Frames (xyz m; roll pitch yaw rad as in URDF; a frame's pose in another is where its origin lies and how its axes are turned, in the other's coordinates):
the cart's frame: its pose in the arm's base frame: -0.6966 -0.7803 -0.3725 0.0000 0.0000 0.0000
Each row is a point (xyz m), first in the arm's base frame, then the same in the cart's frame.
Working: the arm's base frame: its pose in the cart's frame: 0.6966 0.7803 0.3725 0.0000 0.0000 0.0000

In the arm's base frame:
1: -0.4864 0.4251 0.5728
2: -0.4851 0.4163 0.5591
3: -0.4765 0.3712 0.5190
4: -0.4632 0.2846 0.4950
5: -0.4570 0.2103 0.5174
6: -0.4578 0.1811 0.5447
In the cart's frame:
1: 0.2102 1.2054 0.9453
2: 0.2115 1.1966 0.9316
3: 0.2201 1.1515 0.8915
4: 0.2334 1.0649 0.8675
5: 0.2396 0.9906 0.8899
6: 0.2388 0.9614 0.9172

